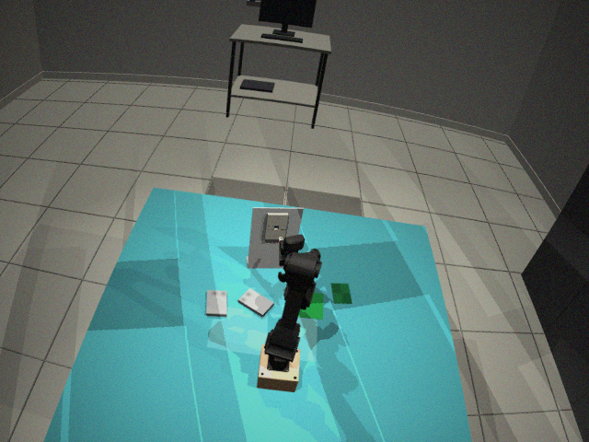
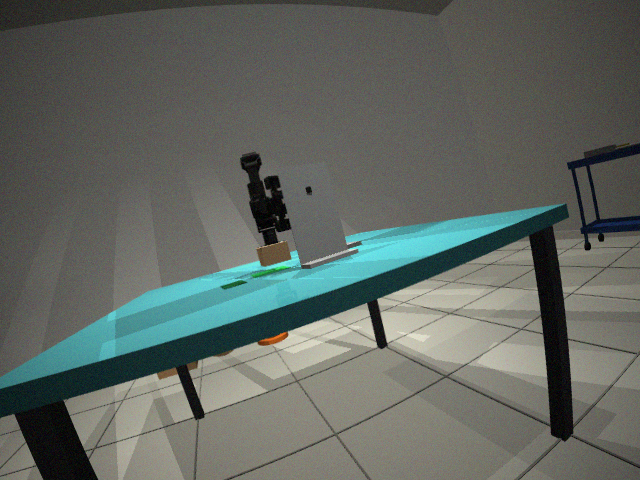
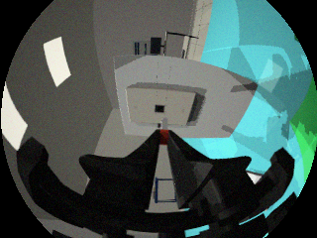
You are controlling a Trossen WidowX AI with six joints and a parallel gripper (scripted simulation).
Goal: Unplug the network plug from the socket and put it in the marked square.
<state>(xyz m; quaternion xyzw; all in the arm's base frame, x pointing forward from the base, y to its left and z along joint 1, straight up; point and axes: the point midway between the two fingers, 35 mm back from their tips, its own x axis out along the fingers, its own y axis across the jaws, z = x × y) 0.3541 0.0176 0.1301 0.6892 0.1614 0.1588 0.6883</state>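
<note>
Right now my gripper tip is 80 mm past the bright green marked square, 120 mm to the left of it and 210 mm above it. From my gripper tip the other things lie so: grey upright panel: 80 mm ahead, 20 mm to the left, 80 mm below.
</note>
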